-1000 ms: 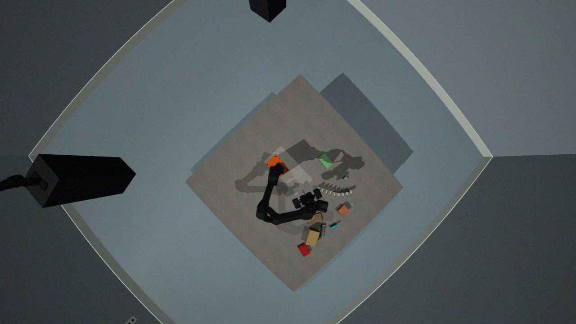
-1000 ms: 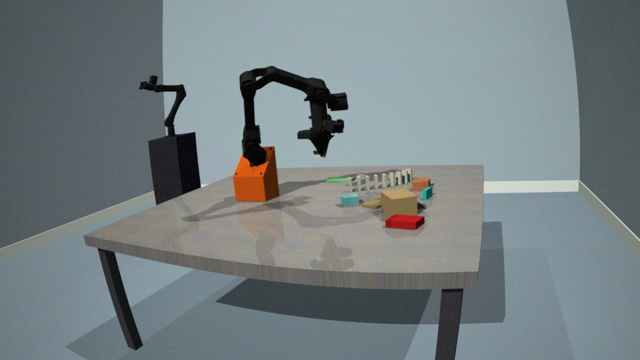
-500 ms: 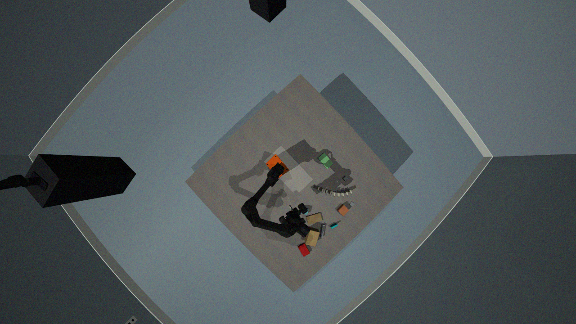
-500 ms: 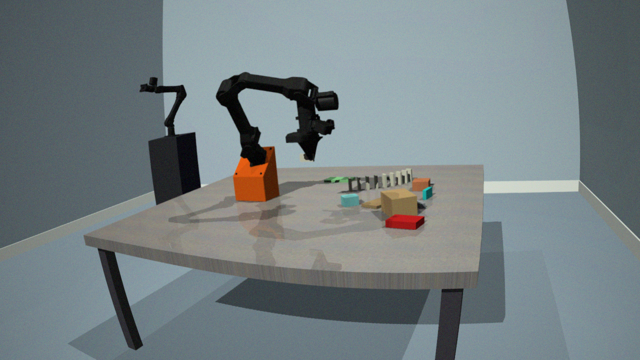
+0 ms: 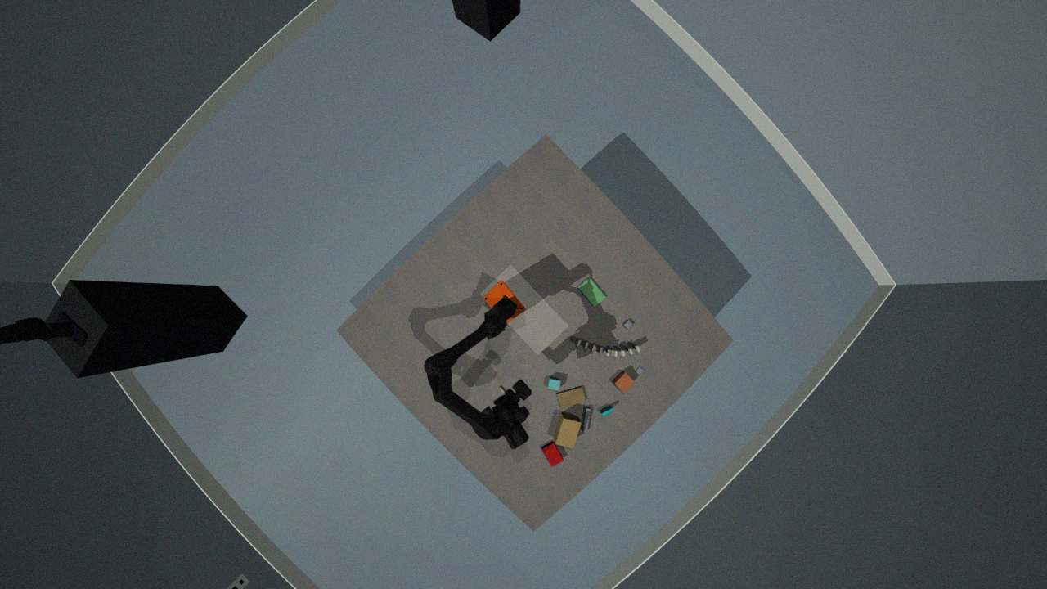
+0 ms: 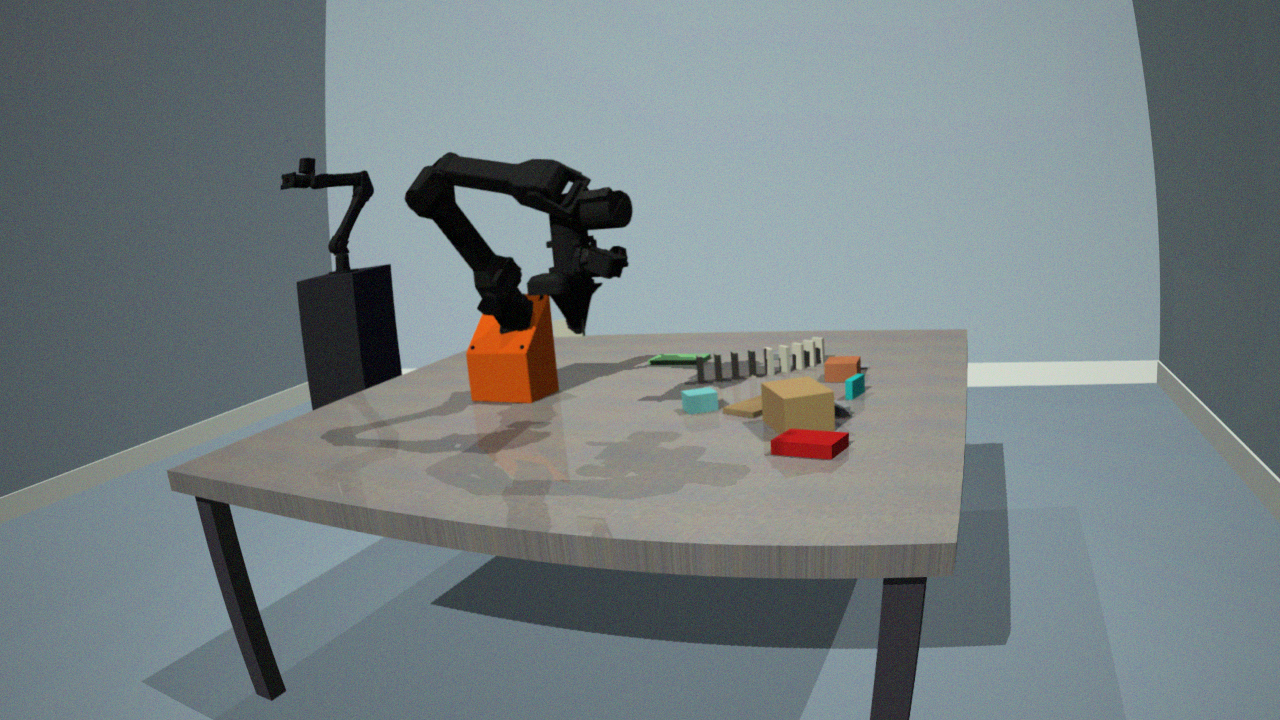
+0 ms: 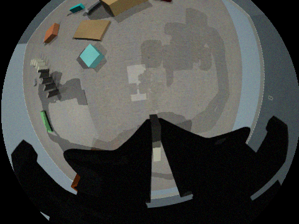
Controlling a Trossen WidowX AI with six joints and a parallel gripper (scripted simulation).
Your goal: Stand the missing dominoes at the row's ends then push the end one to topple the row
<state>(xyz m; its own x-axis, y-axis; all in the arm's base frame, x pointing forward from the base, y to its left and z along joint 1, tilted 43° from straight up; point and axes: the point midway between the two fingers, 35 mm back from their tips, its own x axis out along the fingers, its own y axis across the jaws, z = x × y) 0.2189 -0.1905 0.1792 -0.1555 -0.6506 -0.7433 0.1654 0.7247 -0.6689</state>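
The cyan block lies 15 cm ahead of my gripper tip, 12 cm to the left of it and 14 cm below it. From my gripper tip the other things lie so: tan box: 33 cm ahead, 13 cm below; then flat tan slab: 26 cm ahead, 12 cm to the left, 15 cm below; then red block: 36 cm ahead, 13 cm to the right, 15 cm below.
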